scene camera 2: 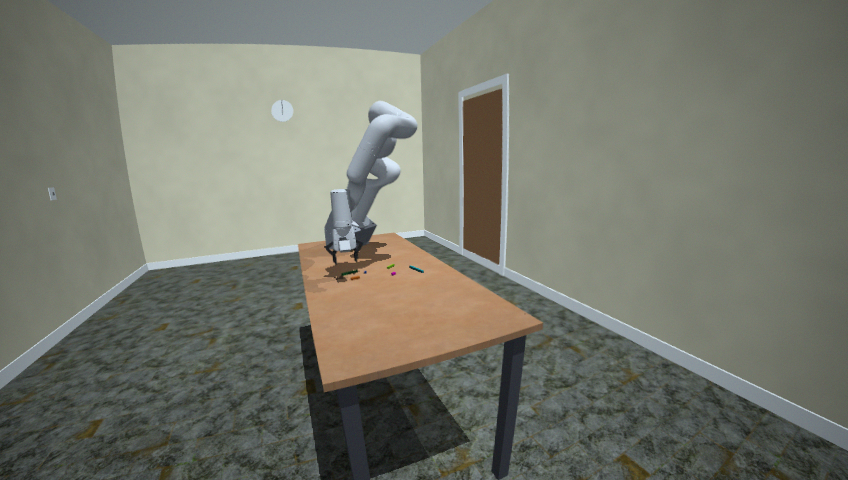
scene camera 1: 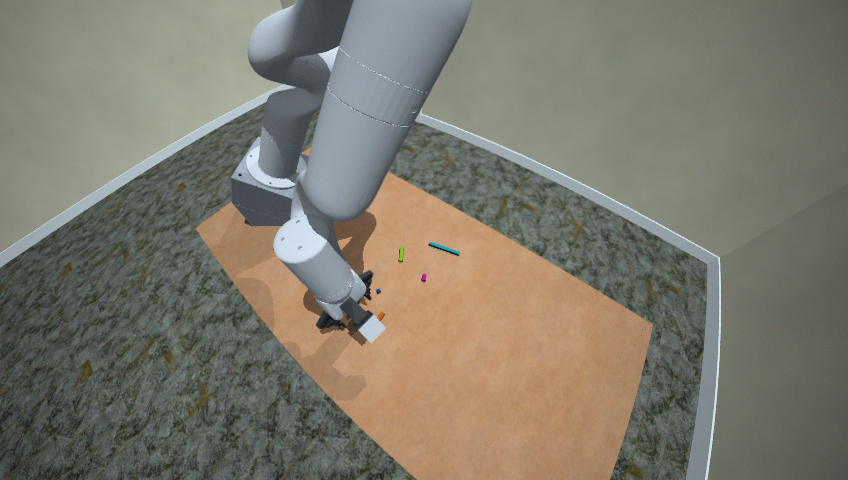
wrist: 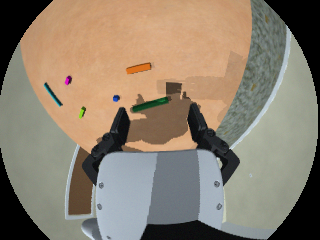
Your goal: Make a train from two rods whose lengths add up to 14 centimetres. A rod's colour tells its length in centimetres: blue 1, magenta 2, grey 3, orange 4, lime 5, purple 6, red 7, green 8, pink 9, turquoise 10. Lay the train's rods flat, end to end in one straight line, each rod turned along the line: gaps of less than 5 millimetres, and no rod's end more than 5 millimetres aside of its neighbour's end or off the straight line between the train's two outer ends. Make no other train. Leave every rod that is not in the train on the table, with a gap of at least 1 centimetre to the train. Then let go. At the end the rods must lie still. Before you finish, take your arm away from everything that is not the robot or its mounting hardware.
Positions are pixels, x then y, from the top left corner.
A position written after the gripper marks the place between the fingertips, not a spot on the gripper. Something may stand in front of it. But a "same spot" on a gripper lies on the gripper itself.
Labels:
gripper: scene camera 2 345, 262; scene camera 1; wrist
same spot on gripper: (scene camera 1: 322, 322) = (wrist: 232, 173)

